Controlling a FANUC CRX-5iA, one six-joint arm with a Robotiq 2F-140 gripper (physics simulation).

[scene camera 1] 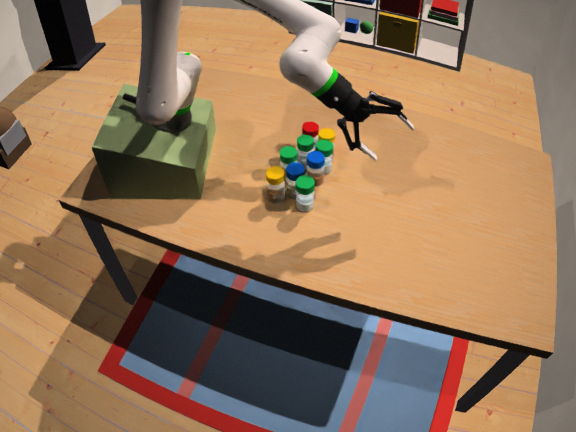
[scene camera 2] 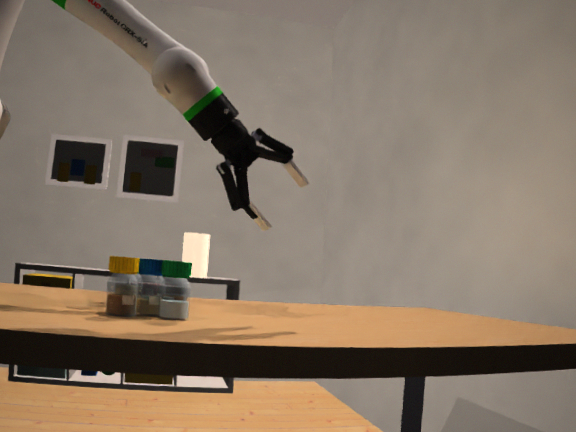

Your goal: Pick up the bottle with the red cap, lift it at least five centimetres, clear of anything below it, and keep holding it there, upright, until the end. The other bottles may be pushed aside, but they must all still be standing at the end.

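Places are measured from the arm's base along level axes (x left, y ahead, z down), in millimetres.
Pixels of known places: gripper, fingertip midpoint: (scene camera 1: pixel 393 142) (scene camera 2: pixel 286 205).
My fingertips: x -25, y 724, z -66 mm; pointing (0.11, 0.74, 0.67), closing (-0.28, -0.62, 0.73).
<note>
Behind a point stands the place of what it marks.
The bottle with the red cap (scene camera 1: pixel 310 129) @[z 68, x 120, y 447 mm] stands at the far end of a tight cluster on the table (scene camera 1: pixel 430 240) @[z 174, x -149, y 892 mm] (scene camera 2: pixel 390 330) @[z 174, x -214, y 881 mm]. A yellow-capped bottle (scene camera 1: pixel 327 135) @[z 68, x 105, y 507 mm] stands right beside it and a green-capped bottle (scene camera 1: pixel 305 143) @[z 68, x 47, y 449 mm] in front of it. In scene camera 2 the red cap does not show; front bottles hide that part. My gripper (scene camera 1: pixel 395 143) @[z -66, x -25, y 724 mm] (scene camera 2: pixel 284 206) @[z -66, x -25, y 724 mm] is open and empty. It hangs in the air above the table, to the right of the cluster and higher than the caps, with its fingers tilted down to the right.
Other standing bottles are close together: green-capped (scene camera 1: pixel 324 148) @[z 69, x 40, y 511 mm], green-capped (scene camera 1: pixel 288 154) @[z 69, x -17, y 411 mm], blue-capped (scene camera 1: pixel 315 161) @[z 68, x -26, y 498 mm], blue-capped (scene camera 1: pixel 295 172) @[z 68, x -87, y 452 mm], yellow-capped (scene camera 1: pixel 275 176) (scene camera 2: pixel 123 290) and green-capped (scene camera 1: pixel 305 186) (scene camera 2: pixel 175 295). The green robot base block (scene camera 1: pixel 150 172) @[z 51, x -209, y 24 mm] stands left of them. My forearm reaches over the table's far side.
</note>
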